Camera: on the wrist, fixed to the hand. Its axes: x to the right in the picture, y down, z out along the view.
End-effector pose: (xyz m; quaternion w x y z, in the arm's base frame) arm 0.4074 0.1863 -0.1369 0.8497 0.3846 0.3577 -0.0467
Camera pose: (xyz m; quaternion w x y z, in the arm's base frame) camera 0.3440 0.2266 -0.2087 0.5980 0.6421 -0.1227 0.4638
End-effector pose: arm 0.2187 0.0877 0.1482 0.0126 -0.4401 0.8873 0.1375
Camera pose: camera 0.2542 0.0353 0.2306 0.0784 0.3337 0.9393 0.0140
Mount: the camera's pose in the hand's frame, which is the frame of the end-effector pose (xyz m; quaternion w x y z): 0.0072 -0.0388 -0.0961 0.6895 0.1554 -0.1098 0.6989
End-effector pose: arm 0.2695 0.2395 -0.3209 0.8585 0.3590 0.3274 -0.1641
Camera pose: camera 0.2120 0.2820 -0.3963 0.6868 0.5917 -0.1449 0.3965
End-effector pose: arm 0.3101 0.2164 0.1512 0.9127 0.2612 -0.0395 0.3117
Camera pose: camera 0.3300 0.2426 0.0527 0.3665 0.3285 -0.2616 0.8302
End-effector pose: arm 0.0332 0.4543 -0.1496 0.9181 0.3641 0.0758 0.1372
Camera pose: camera 0.0247 0.4917 -0.2461 0.4889 0.4617 -0.2817 0.6845
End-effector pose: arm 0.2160 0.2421 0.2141 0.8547 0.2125 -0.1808 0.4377
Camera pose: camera 0.2638 0.2766 0.1286 0.2305 0.2010 -0.2990 0.9039
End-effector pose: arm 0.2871 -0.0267 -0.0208 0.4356 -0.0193 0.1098 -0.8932
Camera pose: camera 0.2401 0.0080 -0.1067 0.9396 0.0330 -0.0974 -0.3264
